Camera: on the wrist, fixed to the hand. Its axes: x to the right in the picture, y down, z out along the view.
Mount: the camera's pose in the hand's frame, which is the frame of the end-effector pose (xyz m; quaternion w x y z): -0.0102 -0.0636 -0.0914 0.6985 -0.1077 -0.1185 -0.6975
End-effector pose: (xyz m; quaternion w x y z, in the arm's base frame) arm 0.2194 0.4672 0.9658 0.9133 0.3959 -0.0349 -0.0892
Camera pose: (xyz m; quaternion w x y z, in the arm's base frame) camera 0.2131 0.4920 0.8570 0.6142 0.1919 0.1531 -0.7500
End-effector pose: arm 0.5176 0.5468 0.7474 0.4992 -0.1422 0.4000 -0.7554
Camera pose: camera 0.4254 0.6095 0.7383 0.1461 0.5216 -0.2024 0.8159
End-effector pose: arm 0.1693 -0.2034 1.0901 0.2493 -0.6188 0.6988 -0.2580
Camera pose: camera 0.1562 -0.1949 1.2008 0.0103 -0.9771 0.0547 -0.2055
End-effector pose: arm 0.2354 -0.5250 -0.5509 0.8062 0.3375 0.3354 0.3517
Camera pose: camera 0.1806 -0.5383 -0.6474 0.8845 -0.0433 0.3363 -0.3205
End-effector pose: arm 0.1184 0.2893 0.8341 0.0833 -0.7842 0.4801 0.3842
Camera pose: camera 0.2156 0.2841 0.8891 0.2986 -0.8460 -0.2629 0.3549
